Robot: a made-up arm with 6 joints. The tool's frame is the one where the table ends. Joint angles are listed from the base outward.
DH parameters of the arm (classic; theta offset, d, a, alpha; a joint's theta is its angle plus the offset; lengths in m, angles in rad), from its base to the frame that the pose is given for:
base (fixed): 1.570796 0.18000 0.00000 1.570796
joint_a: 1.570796 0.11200 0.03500 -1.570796
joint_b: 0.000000 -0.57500 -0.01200 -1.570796
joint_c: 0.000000 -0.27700 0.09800 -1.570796
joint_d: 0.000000 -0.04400 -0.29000 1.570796
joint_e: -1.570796 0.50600 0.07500 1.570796
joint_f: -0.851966 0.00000 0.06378 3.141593
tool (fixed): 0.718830 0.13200 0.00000 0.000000
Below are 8 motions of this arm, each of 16 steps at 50 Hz.
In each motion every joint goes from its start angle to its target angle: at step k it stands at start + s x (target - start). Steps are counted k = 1, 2, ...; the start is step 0. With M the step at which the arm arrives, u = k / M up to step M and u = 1 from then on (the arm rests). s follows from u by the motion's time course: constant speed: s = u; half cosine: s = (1 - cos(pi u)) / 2; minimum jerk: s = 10 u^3 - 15 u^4 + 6 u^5.
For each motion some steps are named. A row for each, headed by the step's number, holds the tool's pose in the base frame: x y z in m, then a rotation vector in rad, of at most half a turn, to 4 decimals.
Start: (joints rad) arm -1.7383 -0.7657 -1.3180 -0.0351 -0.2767 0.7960
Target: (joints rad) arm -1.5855 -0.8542 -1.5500 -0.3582 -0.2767 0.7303
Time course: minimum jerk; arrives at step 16
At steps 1, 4, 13, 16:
1: -0.2176 -0.0997 -0.4509 -0.1045 -0.1674 -1.5444
4: -0.2136 -0.0971 -0.4727 -0.0666 -0.1900 -1.5361
13: -0.1458 -0.0433 -0.6458 0.2275 -0.4056 -1.5007
16: -0.1402 -0.0388 -0.6548 0.2429 -0.4193 -1.5005

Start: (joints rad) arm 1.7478 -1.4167 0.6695 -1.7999 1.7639 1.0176
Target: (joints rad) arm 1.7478 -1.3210 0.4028 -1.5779 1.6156 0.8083
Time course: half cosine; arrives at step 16
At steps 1, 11, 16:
1: -0.1636 0.4972 0.7132 0.3229 -0.5575 -1.4673
11: -0.1838 0.4199 0.7484 0.2398 -0.3813 -1.1774
16: -0.1873 0.3970 0.7621 0.2307 -0.3239 -1.0944

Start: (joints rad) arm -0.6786 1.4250 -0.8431 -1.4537 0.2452 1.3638
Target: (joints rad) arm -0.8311 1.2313 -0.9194 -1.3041 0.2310 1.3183
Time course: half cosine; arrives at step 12
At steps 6, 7, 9, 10, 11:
6: 0.5815 0.7667 -0.2239 1.8819 -1.2390 -0.1602
7: 0.5814 0.7462 -0.2568 1.8309 -1.2300 -0.1762
9: 0.5791 0.7086 -0.3116 1.7427 -1.2138 -0.2030
10: 0.5776 0.6946 -0.3304 1.7116 -1.2079 -0.2122
11: 0.5765 0.6856 -0.3419 1.6921 -1.2042 -0.2179

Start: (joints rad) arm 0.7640 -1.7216 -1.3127 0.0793 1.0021 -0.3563
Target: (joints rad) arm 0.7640 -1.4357 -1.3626 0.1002 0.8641 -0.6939
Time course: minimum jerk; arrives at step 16
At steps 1, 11, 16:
1: 0.1401 0.2735 0.7351 1.1640 1.6102 0.6991
11: 0.0921 0.2724 0.7336 1.5259 1.2035 0.7454
16: 0.0820 0.2729 0.7326 1.5936 1.1015 0.7607

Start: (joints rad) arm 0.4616 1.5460 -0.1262 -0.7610 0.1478 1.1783
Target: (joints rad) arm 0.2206 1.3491 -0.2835 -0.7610 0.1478 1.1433
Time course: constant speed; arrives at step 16
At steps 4, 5, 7, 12, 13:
4: 0.5092 0.4415 0.3651 1.6322 -1.8140 -1.1247
5: 0.5095 0.4496 0.3553 1.6254 -1.8007 -1.1071
7: 0.5100 0.4651 0.3352 1.6111 -1.7739 -1.0729
12: 0.5094 0.5004 0.2814 1.5712 -1.7065 -0.9936
13: 0.5089 0.5068 0.2702 1.5625 -1.6929 -0.9787

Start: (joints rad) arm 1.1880 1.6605 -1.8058 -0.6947 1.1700 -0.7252
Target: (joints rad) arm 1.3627 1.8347 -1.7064 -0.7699 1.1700 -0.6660
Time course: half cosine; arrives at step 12
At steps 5, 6, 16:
5: 0.0063 0.2031 1.0398 1.1881 -1.9947 -0.8831
6: 0.0085 0.1826 1.0478 1.1917 -1.9977 -0.9377
16: 0.0161 0.0998 1.0736 1.2023 -2.0019 -1.1533

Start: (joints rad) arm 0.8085 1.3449 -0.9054 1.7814 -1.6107 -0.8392
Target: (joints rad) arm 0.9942 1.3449 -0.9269 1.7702 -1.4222 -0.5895
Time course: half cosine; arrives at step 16
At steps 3, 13, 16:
3: -0.1029 -0.0801 0.2407 2.5625 -0.0311 1.2293
13: -0.0808 -0.0914 0.2202 2.4617 0.0746 1.3186
16: -0.0785 -0.0924 0.2180 2.4506 0.0829 1.3254

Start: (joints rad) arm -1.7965 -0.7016 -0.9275 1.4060 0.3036 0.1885
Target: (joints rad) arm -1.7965 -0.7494 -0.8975 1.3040 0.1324 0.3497
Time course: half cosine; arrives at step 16
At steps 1, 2, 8, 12, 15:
1: 0.3055 0.1282 0.0783 -0.5642 1.5562 -1.1138
2: 0.3041 0.1285 0.0783 -0.5655 1.5512 -1.1225
8: 0.2794 0.1350 0.0770 -0.5845 1.4676 -1.2638
12: 0.2601 0.1408 0.0748 -0.5949 1.4027 -1.3704
15: 0.2525 0.1432 0.0736 -0.5979 1.3774 -1.4113

